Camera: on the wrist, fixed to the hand. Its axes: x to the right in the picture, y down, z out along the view.
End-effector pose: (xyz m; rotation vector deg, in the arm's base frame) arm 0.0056 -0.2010 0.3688 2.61 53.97 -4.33
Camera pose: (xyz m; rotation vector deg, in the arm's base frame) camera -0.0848 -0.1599 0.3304 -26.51 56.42 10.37
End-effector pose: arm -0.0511 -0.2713 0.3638 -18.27 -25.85 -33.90
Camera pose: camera -0.0180 -0.2748 0.2626 -47.17 -13.50 -41.35
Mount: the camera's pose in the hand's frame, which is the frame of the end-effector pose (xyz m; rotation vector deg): -0.0238 0.0331 -0.0984 -31.38 2.78 -0.28
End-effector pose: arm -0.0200 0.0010 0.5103 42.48 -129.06 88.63
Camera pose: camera -0.0231 0.1075 0.5088 30.78 -140.92 49.08
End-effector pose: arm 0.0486 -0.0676 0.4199 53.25 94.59 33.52
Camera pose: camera -0.0342 -0.0598 0.4865 29.26 81.50 57.26
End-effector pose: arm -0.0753 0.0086 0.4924 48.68 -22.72 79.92
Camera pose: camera -0.1339 0.0614 0.4208 20.99 -40.00 69.48
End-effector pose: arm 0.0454 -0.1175 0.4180 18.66 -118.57 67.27
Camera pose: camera 0.0904 -0.0212 0.4120 2.16 -128.48 32.37
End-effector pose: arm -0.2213 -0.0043 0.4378 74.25 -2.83 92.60
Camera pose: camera -0.3160 0.0207 0.3960 47.61 -24.55 85.27
